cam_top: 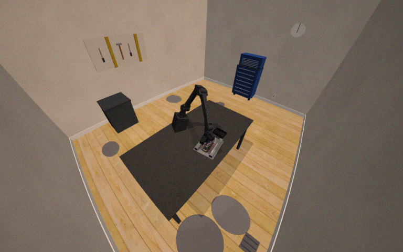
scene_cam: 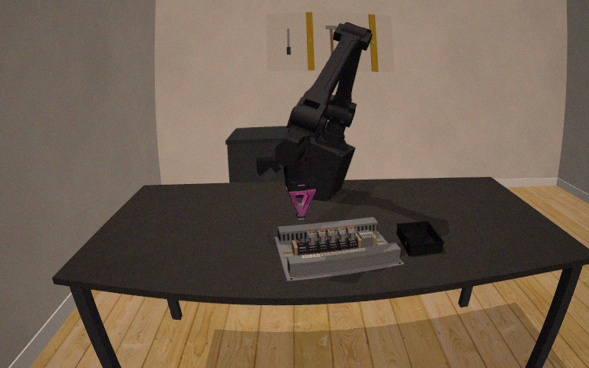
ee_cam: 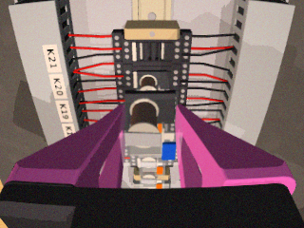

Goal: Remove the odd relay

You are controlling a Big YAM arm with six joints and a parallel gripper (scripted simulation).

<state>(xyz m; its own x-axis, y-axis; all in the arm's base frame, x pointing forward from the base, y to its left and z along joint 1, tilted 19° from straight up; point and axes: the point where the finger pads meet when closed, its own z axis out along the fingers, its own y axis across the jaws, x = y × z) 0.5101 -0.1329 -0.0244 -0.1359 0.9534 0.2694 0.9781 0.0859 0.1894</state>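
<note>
My gripper is now 360 mm to the right of the black tray, 120 mm above it and 20 mm past it. Round my hand: relay: right at my hand.
</note>
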